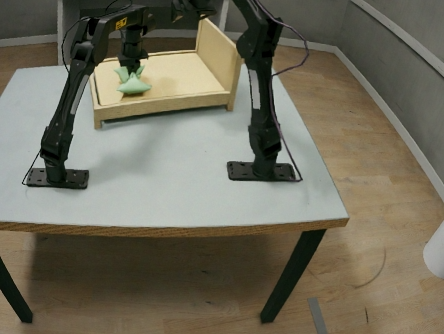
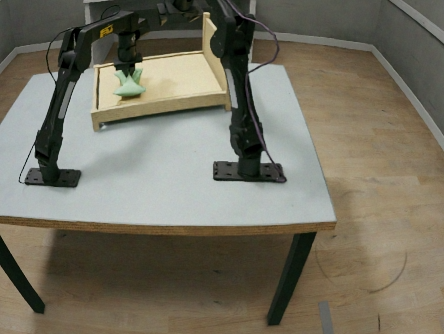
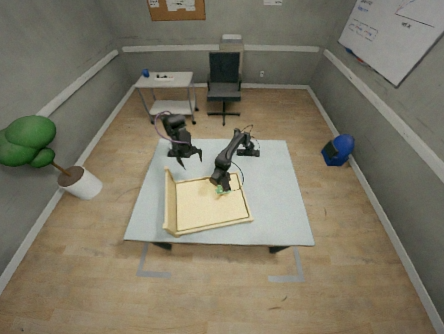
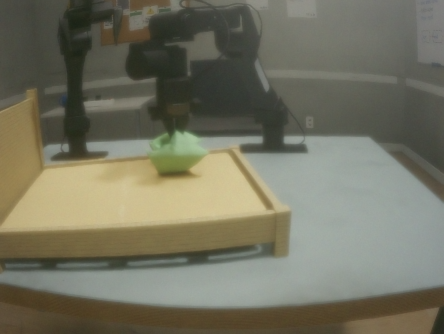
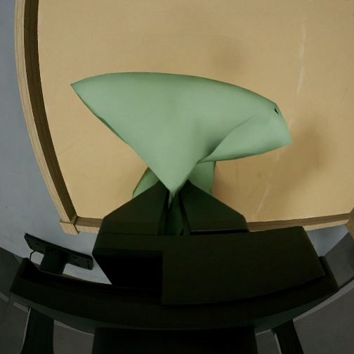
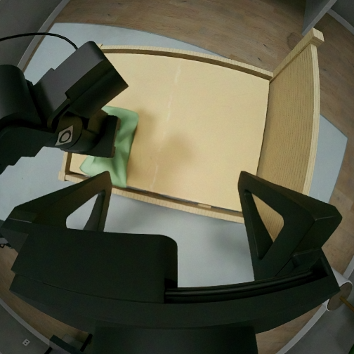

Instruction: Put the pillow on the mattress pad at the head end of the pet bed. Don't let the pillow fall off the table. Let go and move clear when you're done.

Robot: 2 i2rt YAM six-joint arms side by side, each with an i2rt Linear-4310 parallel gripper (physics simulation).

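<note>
The green pillow (image 1: 134, 87) (image 4: 179, 157) (image 5: 170, 110) (image 6: 125, 150) is pinched and folded, low over the mattress pad (image 1: 175, 75) (image 4: 115, 200) (image 6: 215, 110). It is near the low foot end of the pet bed (image 1: 165, 104) (image 4: 150, 242), by the side rail nearer the arm bases. Whether its underside touches the pad is unclear. My left gripper (image 5: 173, 177) (image 4: 173, 131) points down, shut on the pillow. My right gripper (image 6: 174, 177) (image 3: 192, 164) is open and empty, raised near the headboard end, on the arm-base side.
The tall headboard (image 1: 216, 57) (image 3: 171, 202) (image 6: 292, 120) stands at the bed's end away from the pillow. Low rails edge the pad. The bed stands on the grey table (image 1: 165, 165) (image 3: 280, 210). Both arms are mounted along one table side.
</note>
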